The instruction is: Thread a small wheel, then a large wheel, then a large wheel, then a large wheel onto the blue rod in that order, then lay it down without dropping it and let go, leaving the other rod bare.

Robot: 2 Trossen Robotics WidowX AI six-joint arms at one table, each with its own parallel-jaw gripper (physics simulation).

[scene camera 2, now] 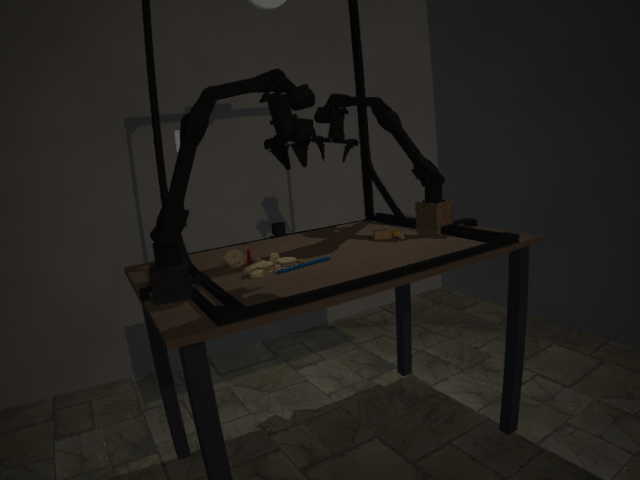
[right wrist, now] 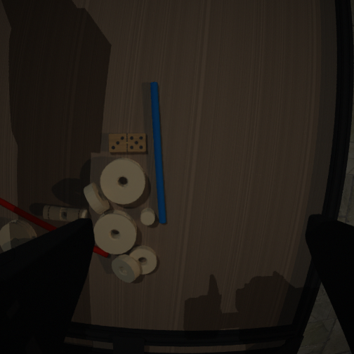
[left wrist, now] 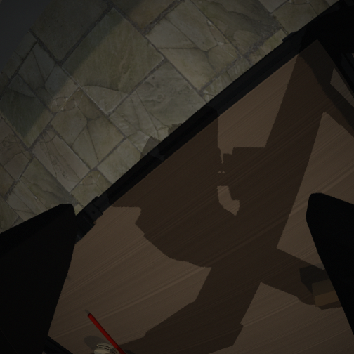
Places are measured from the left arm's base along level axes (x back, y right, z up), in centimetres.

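Pixels of known places: left gripper, fingertip midpoint: [scene camera 2: 333, 161]; right gripper, fingertip midpoint: [scene camera 2: 296, 168]; left arm's base, origin of the base link: [scene camera 2: 433, 201]; right arm's base, origin of the base link: [scene camera 2: 168, 264].
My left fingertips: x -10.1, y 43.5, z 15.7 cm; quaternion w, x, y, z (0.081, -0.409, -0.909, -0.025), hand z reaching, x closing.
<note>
Ahead of a thing's pixels: the offset from my left fingertips to its middle.
The blue rod @[dx -48.2, dy -41.2, dz -26.2 cm] [scene camera 2: 303, 265] [right wrist: 157, 150] lies bare on the table. The red rod @[dx -55.4, dy -21.3, dz -26.2 cm] [scene camera 2: 249, 257] [left wrist: 105, 332] [right wrist: 25, 215] is thinner in the right wrist view and passes partly behind a finger. Beside the blue rod, two large cream wheels [right wrist: 132, 189] [right wrist: 125, 241] lie flat. Another large wheel [right wrist: 15, 234] is partly hidden at the left. Small wheels [right wrist: 151, 255] [right wrist: 124, 267] touch below; another small wheel [right wrist: 97, 199] is tilted. My left gripper [scene camera 2: 333, 160] [left wrist: 193, 212] and right gripper [scene camera 2: 296, 166] [right wrist: 200, 219] are open and empty, high above the table.
A domino-like block [right wrist: 127, 143], a small round peg [right wrist: 147, 216] and a holed bar [right wrist: 64, 213] lie near the wheels. A wooden block @[dx -9.3, dy -34.9, dz -25.2 cm] [scene camera 2: 382, 235] [left wrist: 326, 296] and a yellow piece @[dx -3.1, dy -35.1, dz -25.9 cm] [scene camera 2: 395, 234] lie toward the right. A dark frame [scene camera 2: 320, 291] runs along the table edge.
</note>
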